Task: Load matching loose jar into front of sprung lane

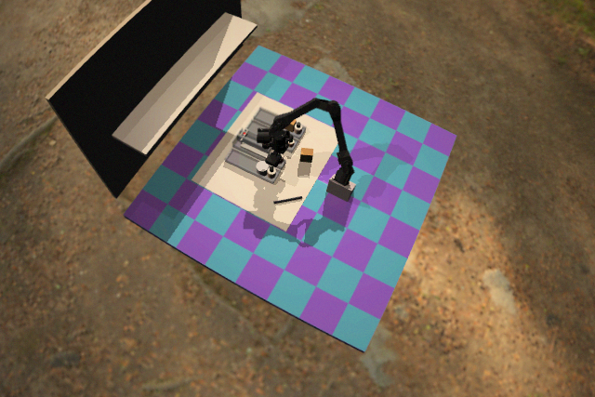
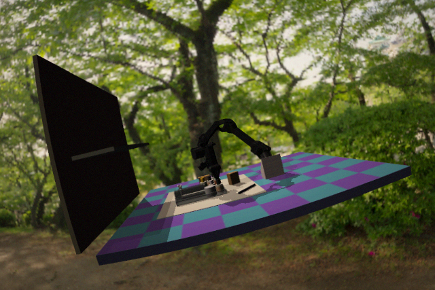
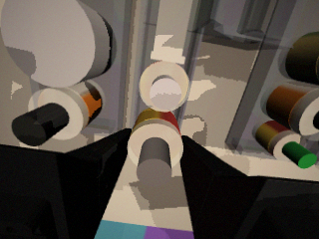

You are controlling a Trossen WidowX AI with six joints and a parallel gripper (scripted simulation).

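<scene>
My gripper tip is now 110 mm to the left of the orange-topped box, 90 mm past it and 20 mm above it. From my gripper tip the other things lie so: black stick 150 mm behind, 140 mm to the left, 50 mm below; clear-walled sprung lane 140 mm ahead, 40 mm below.
</scene>
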